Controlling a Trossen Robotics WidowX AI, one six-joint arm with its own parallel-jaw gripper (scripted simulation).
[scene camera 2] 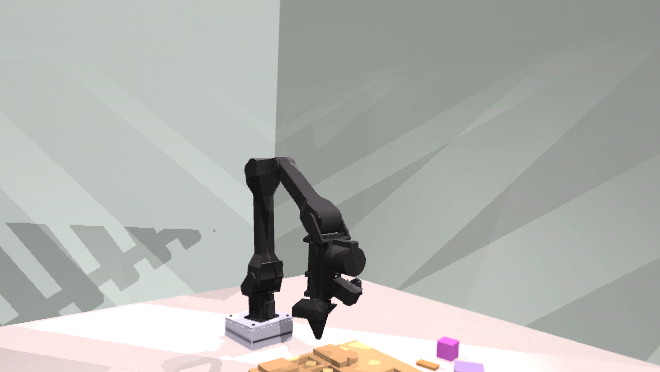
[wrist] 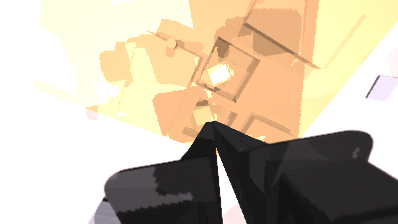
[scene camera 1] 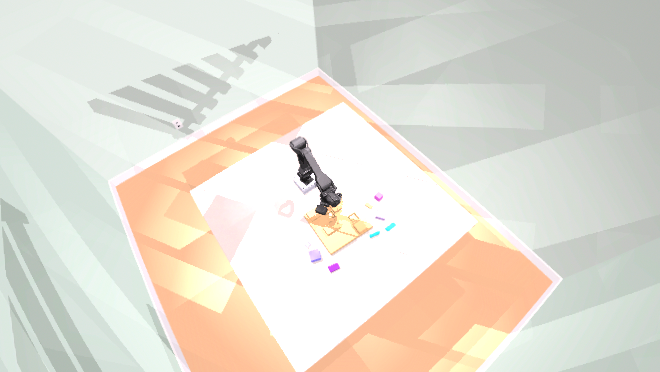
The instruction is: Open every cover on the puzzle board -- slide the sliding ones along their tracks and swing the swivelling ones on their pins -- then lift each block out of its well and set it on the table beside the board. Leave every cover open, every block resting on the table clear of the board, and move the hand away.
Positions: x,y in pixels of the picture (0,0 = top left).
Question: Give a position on a puzzle board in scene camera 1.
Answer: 347,233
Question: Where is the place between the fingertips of my gripper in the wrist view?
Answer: At 211,126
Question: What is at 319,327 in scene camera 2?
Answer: My gripper.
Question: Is my gripper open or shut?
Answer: Shut.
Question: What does my gripper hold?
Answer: Nothing.
